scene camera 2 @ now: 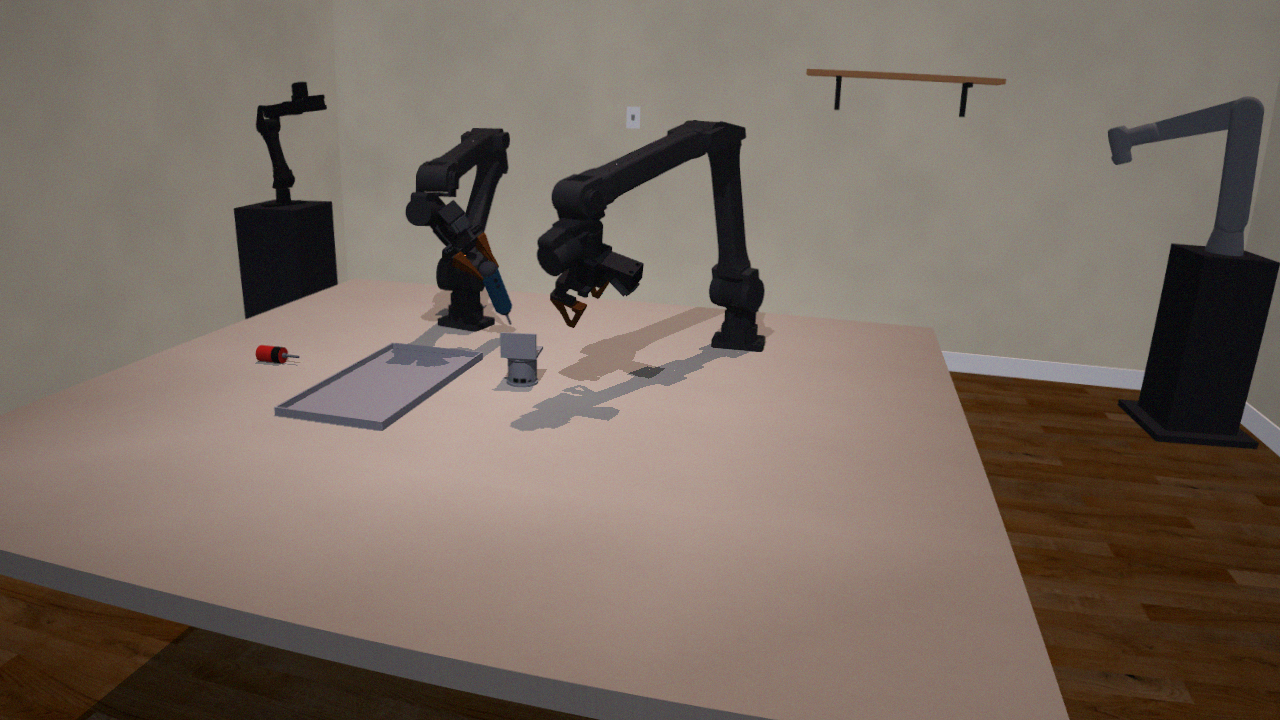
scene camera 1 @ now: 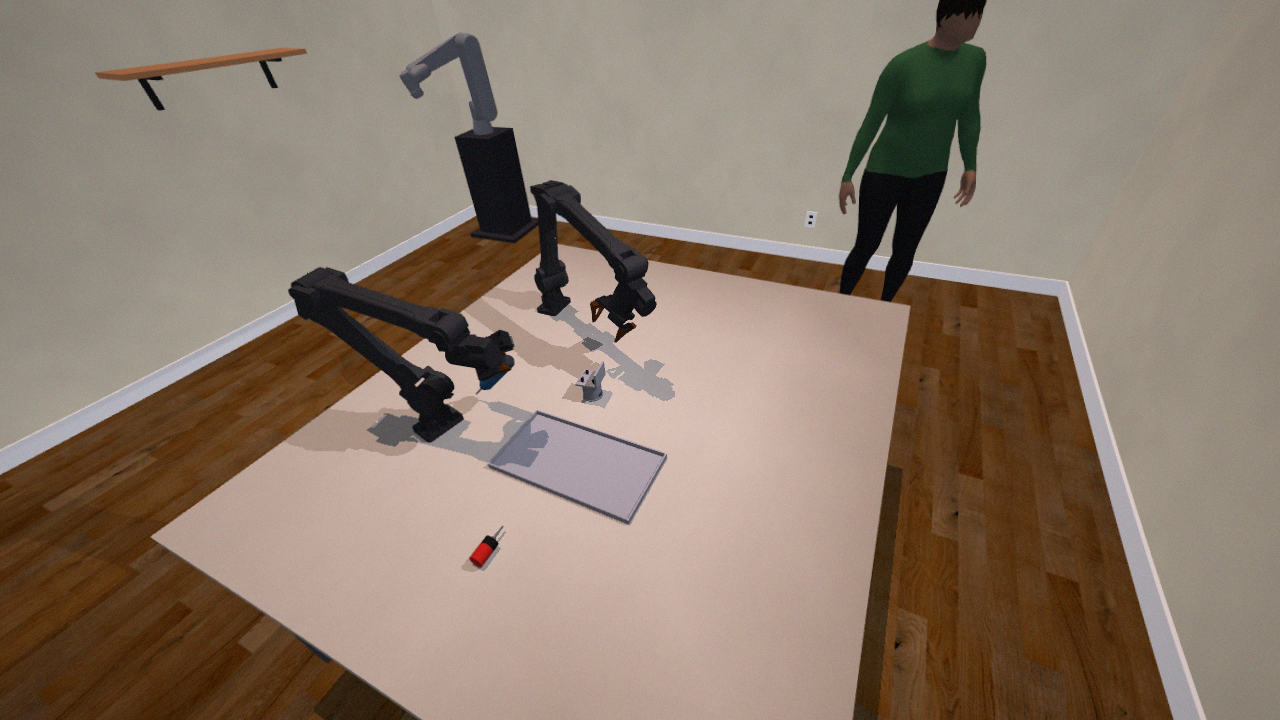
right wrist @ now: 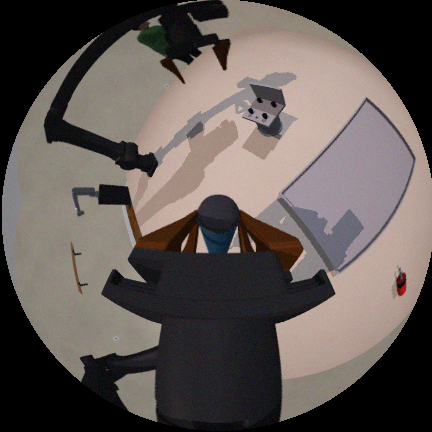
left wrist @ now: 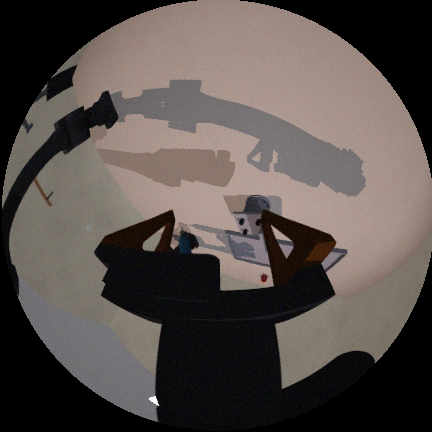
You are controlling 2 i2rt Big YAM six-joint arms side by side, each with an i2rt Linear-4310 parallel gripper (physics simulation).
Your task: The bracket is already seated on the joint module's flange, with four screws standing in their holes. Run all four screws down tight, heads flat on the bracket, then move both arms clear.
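Places are measured from the left arm's base along level axes (x back, y up, z left), in metres.
Pixels of known places: left gripper, fingertip midpoint: point(scene camera 2: 583, 311) point(scene camera 1: 604, 331) point(right wrist: 204, 75) point(left wrist: 217, 214); right gripper, fingertip midpoint: point(scene camera 2: 490, 273) point(scene camera 1: 507, 363) point(right wrist: 217, 214); left arm's base, origin of the base link: point(scene camera 2: 738, 344) point(scene camera 1: 554, 306) point(right wrist: 151, 164) point(left wrist: 108, 108); right arm's base, origin of the base link: point(scene camera 2: 466, 324) point(scene camera 1: 439, 424) point(left wrist: 189, 237).
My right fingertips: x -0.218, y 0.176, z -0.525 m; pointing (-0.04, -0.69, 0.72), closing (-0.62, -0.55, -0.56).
Observation:
Ahead of a thing's pixels: the offset from my right fingertips to its top centre. "spot": to the spot under its first point.
The grey bracket point(scene camera 1: 586, 383) point(scene camera 2: 519, 345) point(right wrist: 257, 118) sits on the joint module {dx -0.175, dy -0.112, dz +0.135 m} point(scene camera 1: 591, 393) point(scene camera 2: 521, 369) point(left wrist: 258, 203). Four dark screw heads, one of them a screw {dx -0.160, dy -0.098, dz +0.115 m} point(right wrist: 265, 116), stand on its plate in the right wrist view; their exact height is too small to tell. My right gripper point(scene camera 2: 487, 268) point(right wrist: 217, 214) is shut on the blue screwdriver {spot: dx +0.046, dy -0.052, dz -0.028 m} point(scene camera 1: 492, 379) point(scene camera 2: 497, 292) point(left wrist: 185, 244) point(right wrist: 218, 241). The driver slants downward, its tip in the air beside the bracket and apart from it. My left gripper point(scene camera 1: 610, 321) point(scene camera 2: 586, 309) point(left wrist: 217, 214) point(right wrist: 204, 75) is open and empty, above and away from the bracket.
A shallow grey tray {dx -0.268, dy -0.160, dz -0.113 m} point(scene camera 1: 590, 465) point(scene camera 2: 358, 394) point(right wrist: 360, 165) lies near the joint module. A red and black tool {dx -0.211, dy -0.141, dz -0.403 m} point(scene camera 1: 482, 551) point(scene camera 2: 271, 354) point(right wrist: 401, 285) lies beyond the tray. A person point(scene camera 1: 930, 107) stands behind the table's far edge in scene camera 1.

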